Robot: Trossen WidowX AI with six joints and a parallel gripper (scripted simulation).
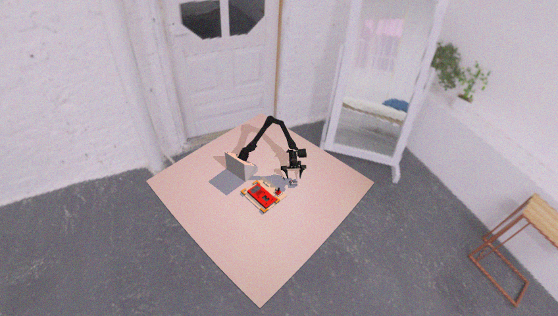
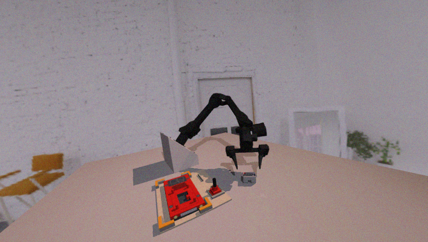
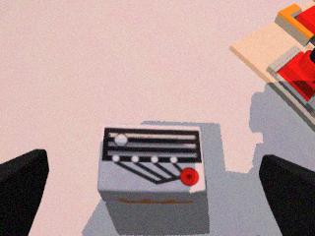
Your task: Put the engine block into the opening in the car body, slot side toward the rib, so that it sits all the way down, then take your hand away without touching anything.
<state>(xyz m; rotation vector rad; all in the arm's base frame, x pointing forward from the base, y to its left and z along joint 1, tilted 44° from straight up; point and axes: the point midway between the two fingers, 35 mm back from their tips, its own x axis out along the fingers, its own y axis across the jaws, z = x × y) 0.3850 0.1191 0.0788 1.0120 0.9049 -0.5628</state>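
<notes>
Right now the engine block is 4 cm below my gripper tip, 1 cm to the right of it and 1 cm ahead of it. Also, from my gripper tip: black peg 15 cm to the right, 4 cm behind, 1 cm below.
</notes>
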